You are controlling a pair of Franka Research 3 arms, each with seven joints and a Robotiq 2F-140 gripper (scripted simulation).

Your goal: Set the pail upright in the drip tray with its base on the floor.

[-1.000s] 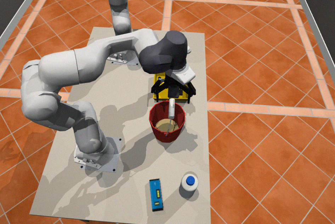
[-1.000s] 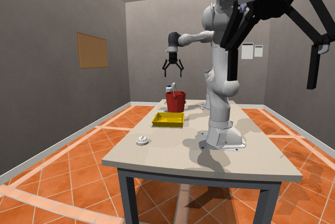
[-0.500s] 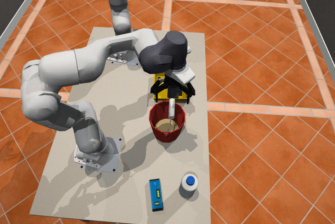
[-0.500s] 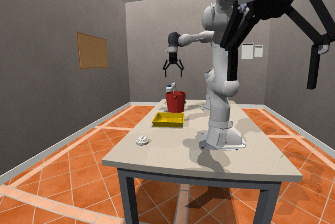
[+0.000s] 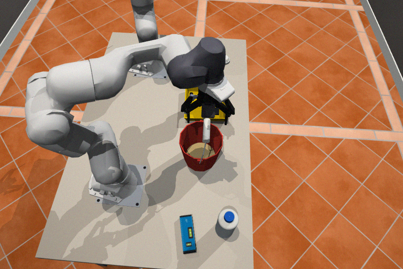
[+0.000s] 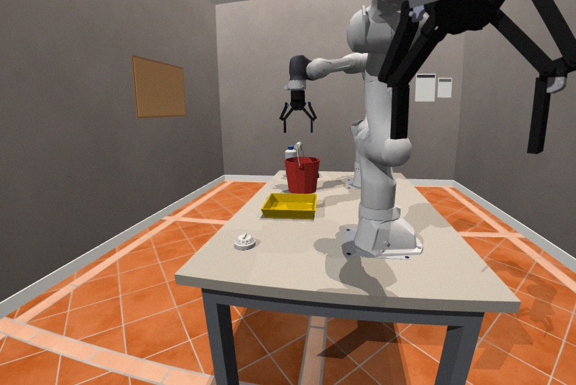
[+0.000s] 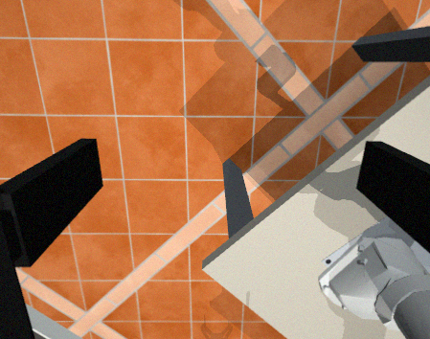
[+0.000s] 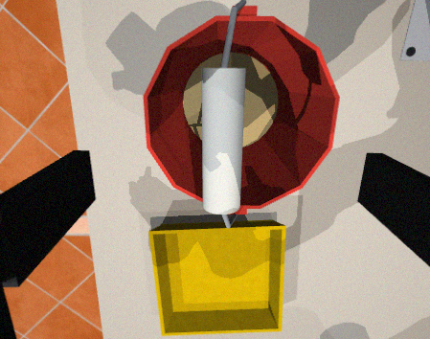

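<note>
Now: right hand 10 mm past the red pail and 180 mm above it. From my right hand the other things lie so: white dial timer: 60 mm ahead, 670 mm to the left, 320 mm below; then white bottle: 120 mm ahead, 330 mm to the right, 240 mm below; then yellow drip tray: 20 mm behind, 310 mm to the left, 320 mm below.
</note>
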